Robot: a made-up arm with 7 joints.
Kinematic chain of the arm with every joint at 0, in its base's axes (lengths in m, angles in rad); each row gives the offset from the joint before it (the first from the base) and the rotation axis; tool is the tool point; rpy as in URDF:
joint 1: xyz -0.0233 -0.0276 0.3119 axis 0 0.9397 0.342
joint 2: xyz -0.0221 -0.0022 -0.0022 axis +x
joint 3: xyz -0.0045 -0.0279 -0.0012 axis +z
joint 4: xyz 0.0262 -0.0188 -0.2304 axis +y
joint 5: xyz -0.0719 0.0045 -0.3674 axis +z
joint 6: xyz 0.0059 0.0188 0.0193 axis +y
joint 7: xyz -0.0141 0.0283 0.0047 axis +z
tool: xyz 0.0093 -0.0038 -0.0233 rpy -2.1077 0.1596 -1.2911
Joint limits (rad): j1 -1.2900..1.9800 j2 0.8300..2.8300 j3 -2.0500..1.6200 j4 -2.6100..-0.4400 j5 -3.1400..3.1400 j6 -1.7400..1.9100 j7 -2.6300..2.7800
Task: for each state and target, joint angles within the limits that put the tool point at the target. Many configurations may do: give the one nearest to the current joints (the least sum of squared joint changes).
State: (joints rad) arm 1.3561 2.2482 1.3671 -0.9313 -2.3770 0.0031 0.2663
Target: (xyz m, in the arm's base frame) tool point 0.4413 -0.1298 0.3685
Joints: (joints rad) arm 1.2767 2.8219 1.4915 -1.4239 -2.3248 0.0229 0.2727
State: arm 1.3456 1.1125 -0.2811 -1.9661 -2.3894 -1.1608 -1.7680
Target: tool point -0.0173 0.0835 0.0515
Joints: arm 1.6682 0.9925 0.3621 -2.4261 -2.2576 -1.1174 -1.7360
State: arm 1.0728 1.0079 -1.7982 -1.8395 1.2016 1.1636 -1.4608
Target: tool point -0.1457 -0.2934 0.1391
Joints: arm 0.9397 0.8300 -1.4802 -2.5988 1.2015 0.4005 -1.3696
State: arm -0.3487 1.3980 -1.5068 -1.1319 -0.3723 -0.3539 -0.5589
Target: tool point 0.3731 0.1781 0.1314
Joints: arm -0.6538 1.6334 -1.1064 -1.6580 -0.4172 -0.3797 -0.5302
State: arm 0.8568 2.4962 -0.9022 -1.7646 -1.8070 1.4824 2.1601
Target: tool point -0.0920 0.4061 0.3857
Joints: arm 0.9795 2.7279 -1.3682 -1.6197 -1.8829 1.5135 2.1649
